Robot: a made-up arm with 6 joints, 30 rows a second.
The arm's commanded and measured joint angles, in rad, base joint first. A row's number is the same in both.
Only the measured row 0 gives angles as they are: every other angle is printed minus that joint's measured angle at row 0.
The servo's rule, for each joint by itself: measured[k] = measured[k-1] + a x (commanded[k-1-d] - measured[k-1]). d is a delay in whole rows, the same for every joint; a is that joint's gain. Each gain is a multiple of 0.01, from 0.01 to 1. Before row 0 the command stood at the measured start. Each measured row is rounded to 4 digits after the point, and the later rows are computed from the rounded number. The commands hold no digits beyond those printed.
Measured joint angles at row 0: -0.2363, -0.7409, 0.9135, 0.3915, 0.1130, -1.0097
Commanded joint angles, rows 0 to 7: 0.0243, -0.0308, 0.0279, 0.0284, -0.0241, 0.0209; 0.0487, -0.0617, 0.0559, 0.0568, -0.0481, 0.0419; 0.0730, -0.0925, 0.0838, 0.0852, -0.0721, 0.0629; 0.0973, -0.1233, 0.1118, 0.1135, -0.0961, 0.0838; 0.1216, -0.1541, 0.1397, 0.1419, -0.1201, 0.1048; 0.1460, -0.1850, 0.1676, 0.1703, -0.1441, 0.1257; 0.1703, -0.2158, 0.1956, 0.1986, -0.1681, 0.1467; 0.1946, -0.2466, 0.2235, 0.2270, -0.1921, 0.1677
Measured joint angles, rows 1 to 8: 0.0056, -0.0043, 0.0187, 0.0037, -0.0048, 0.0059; 0.0155, -0.0123, 0.0436, 0.0106, -0.0135, 0.0160; 0.0287, -0.0235, 0.0705, 0.0203, -0.0252, 0.0291; 0.0445, -0.0375, 0.0982, 0.0324, -0.0394, 0.0444; 0.0622, -0.0538, 0.1260, 0.0466, -0.0555, 0.0613; 0.0815, -0.0722, 0.1539, 0.0627, -0.0732, 0.0793; 0.1019, -0.0923, 0.1818, 0.0804, -0.0922, 0.0982; 0.1232, -0.1139, 0.2097, 0.0995, -0.1122, 0.1177
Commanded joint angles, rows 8 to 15: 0.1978, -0.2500, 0.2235, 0.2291, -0.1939, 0.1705; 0.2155, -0.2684, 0.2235, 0.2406, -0.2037, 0.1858; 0.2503, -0.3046, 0.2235, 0.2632, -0.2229, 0.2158; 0.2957, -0.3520, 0.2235, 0.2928, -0.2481, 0.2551; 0.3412, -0.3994, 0.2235, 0.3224, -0.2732, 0.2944; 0.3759, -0.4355, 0.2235, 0.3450, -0.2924, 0.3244; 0.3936, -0.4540, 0.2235, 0.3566, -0.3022, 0.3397; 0.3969, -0.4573, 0.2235, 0.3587, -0.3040, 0.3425
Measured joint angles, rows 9 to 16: 0.1404, -0.1330, 0.2189, 0.1163, -0.1285, 0.1325; 0.1577, -0.1520, 0.2220, 0.1325, -0.1435, 0.1474; 0.1790, -0.1734, 0.2230, 0.1495, -0.1594, 0.1666; 0.2058, -0.1984, 0.2233, 0.1681, -0.1771, 0.1914; 0.2369, -0.2265, 0.2234, 0.1882, -0.1963, 0.2202; 0.2689, -0.2558, 0.2235, 0.2086, -0.2155, 0.2494; 0.2976, -0.2835, 0.2235, 0.2278, -0.2328, 0.2747; 0.3204, -0.3078, 0.2235, 0.2448, -0.2470, 0.2937
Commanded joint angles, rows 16 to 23: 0.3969, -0.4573, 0.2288, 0.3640, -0.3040, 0.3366; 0.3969, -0.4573, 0.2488, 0.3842, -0.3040, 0.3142; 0.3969, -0.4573, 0.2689, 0.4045, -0.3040, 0.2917; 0.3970, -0.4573, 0.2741, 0.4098, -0.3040, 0.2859; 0.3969, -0.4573, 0.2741, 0.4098, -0.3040, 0.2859; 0.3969, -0.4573, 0.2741, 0.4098, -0.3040, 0.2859; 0.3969, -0.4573, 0.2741, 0.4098, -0.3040, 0.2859; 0.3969, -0.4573, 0.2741, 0.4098, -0.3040, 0.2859
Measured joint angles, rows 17 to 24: 0.3380, -0.3287, 0.2271, 0.2603, -0.2584, 0.3057; 0.3515, -0.3467, 0.2416, 0.2764, -0.2675, 0.3081; 0.3619, -0.3622, 0.2599, 0.2931, -0.2748, 0.3035; 0.3700, -0.3755, 0.2694, 0.3083, -0.2806, 0.2986; 0.3762, -0.3870, 0.2725, 0.3215, -0.2853, 0.2950; 0.3810, -0.3968, 0.2736, 0.3330, -0.2890, 0.2925; 0.3847, -0.4053, 0.2739, 0.3430, -0.2920, 0.2907; 0.3875, -0.4126, 0.2740, 0.3517, -0.2944, 0.2894
